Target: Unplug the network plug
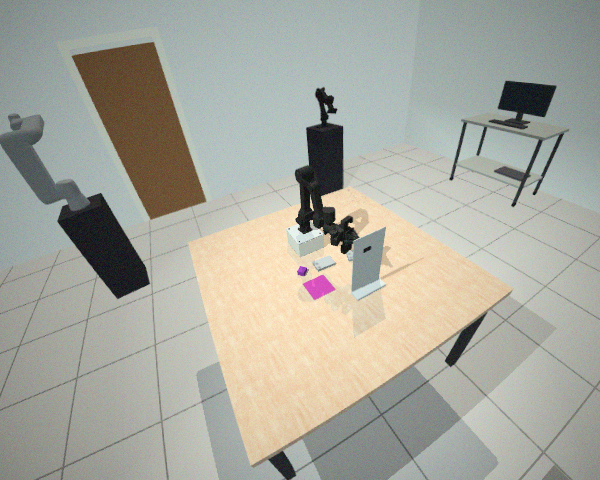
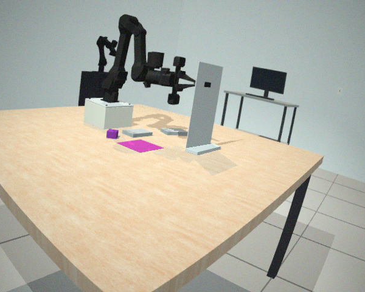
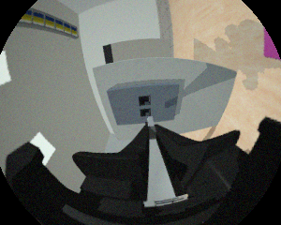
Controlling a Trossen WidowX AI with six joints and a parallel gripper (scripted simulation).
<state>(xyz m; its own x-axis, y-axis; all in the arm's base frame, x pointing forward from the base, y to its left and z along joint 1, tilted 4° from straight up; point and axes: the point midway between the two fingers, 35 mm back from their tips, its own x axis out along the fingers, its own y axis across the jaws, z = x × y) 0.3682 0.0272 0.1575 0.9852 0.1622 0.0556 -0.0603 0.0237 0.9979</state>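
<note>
Right now my gripper tip is 240 mm above the magenta marked square, 180 mm to the left of it and 90 mm past it. Round my gripper tip: network plug: right at my gripper tip; then upright panel: 90 mm below, 60 mm ahead, 10 mm to the right.
</note>
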